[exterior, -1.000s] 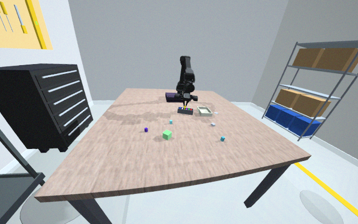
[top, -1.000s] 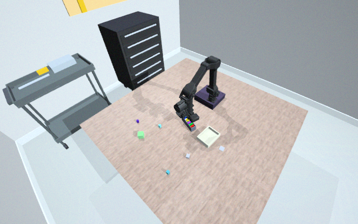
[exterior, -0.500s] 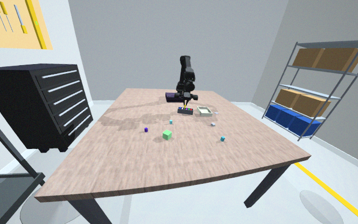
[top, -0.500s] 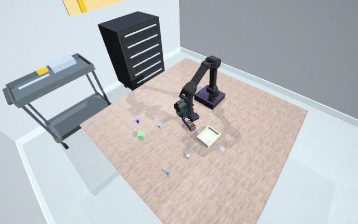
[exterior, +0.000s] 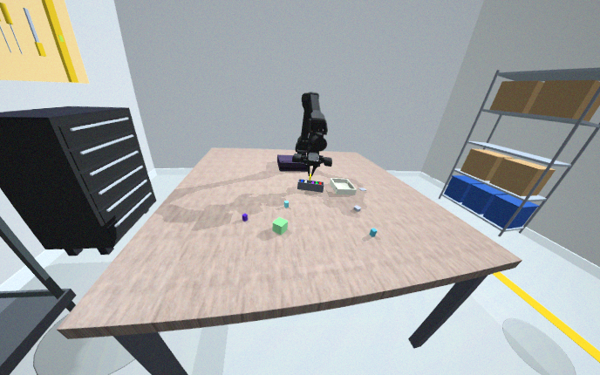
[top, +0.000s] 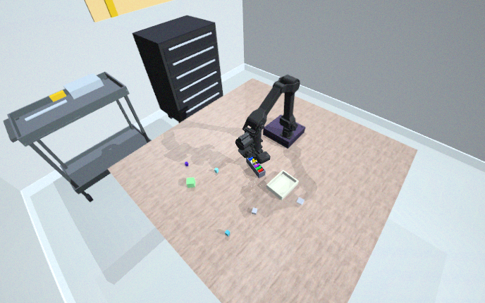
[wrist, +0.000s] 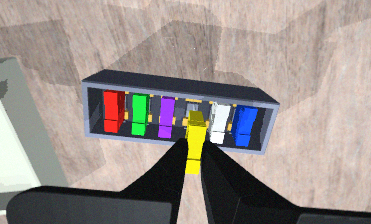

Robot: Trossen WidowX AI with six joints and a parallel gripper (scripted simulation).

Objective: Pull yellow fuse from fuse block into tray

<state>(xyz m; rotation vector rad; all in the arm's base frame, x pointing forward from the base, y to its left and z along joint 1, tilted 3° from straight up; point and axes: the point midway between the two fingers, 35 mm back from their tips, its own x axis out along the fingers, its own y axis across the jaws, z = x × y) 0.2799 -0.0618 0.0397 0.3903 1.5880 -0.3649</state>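
Right now the cream tray is 3 cm ahead of my gripper tip, 18 cm to the left of it and 7 cm below it. From my gripper tip the other things lie so: yellow fuse 1 cm below.
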